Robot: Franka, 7 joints.
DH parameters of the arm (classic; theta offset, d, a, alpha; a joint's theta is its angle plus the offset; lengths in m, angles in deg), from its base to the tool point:
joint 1: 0 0.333 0 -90
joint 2: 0 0 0 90
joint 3: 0 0.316 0.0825 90
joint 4: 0 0 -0.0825 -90
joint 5: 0 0.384 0 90
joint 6: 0 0 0.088 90
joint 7: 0 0.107 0 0
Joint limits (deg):
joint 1: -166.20..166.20
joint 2: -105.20..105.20
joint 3: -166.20..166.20
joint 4: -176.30..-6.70
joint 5: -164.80..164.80
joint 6: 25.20..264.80
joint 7: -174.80..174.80
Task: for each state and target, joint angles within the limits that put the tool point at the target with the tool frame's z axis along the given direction. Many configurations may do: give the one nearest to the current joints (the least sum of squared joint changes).
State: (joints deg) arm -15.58 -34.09 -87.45 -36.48 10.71 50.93 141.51
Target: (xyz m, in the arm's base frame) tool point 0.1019 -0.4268 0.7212 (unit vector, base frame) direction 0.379 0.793 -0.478
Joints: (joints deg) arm 20.42 -30.60 -80.32 -78.05 33.49 46.28 141.51
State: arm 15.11 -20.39 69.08 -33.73 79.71 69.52 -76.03
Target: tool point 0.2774 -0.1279 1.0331 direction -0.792 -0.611 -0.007
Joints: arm -13.73 30.57 111.45 -6.86 122.02 67.38 -76.03
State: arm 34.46 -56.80 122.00 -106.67 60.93 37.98 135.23
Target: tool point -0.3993 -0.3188 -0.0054 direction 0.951 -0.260 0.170
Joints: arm 51.63 -76.75 149.03 -81.36 70.38 43.36 135.23
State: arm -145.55 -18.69 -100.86 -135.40 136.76 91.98 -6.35
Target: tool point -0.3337 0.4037 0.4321 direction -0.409 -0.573 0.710
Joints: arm -123.46 -36.09 -112.63 -120.07 87.47 67.16 -6.35
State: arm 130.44 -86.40 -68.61 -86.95 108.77 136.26 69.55
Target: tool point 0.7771 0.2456 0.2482 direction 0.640 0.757 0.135
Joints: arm 165.70 -82.14 -107.02 -57.00 76.92 160.07 69.55
